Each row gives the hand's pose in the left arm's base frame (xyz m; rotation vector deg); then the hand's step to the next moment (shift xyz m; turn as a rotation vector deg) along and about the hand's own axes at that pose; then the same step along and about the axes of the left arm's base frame.
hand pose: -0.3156 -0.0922 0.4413 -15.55 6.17 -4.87
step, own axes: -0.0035 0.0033 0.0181 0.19 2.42 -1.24
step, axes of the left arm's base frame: -0.0011 0.0083 0.0168 0.21 1.98 -1.86
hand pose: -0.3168 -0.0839 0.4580 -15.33 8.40 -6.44
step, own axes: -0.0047 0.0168 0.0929 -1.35 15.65 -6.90
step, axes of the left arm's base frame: 0.0117 0.0404 0.0847 -1.00 13.41 -10.65
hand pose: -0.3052 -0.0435 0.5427 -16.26 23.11 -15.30
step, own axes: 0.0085 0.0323 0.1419 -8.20 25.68 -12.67
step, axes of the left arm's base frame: 0.0734 0.0580 0.1118 -7.51 23.57 -16.59
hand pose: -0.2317 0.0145 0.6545 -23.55 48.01 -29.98
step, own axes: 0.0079 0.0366 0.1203 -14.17 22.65 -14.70
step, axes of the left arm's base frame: 0.1088 0.0412 0.0484 -13.25 24.36 -12.68
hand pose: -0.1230 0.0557 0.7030 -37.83 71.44 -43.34
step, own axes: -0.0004 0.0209 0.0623 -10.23 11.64 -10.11
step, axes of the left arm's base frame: 0.0639 0.0148 -0.0039 -9.74 14.80 -5.32
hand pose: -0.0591 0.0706 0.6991 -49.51 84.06 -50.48
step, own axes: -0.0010 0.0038 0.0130 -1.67 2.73 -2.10
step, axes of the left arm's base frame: 0.0129 0.0020 -0.0037 -2.06 2.81 -1.59
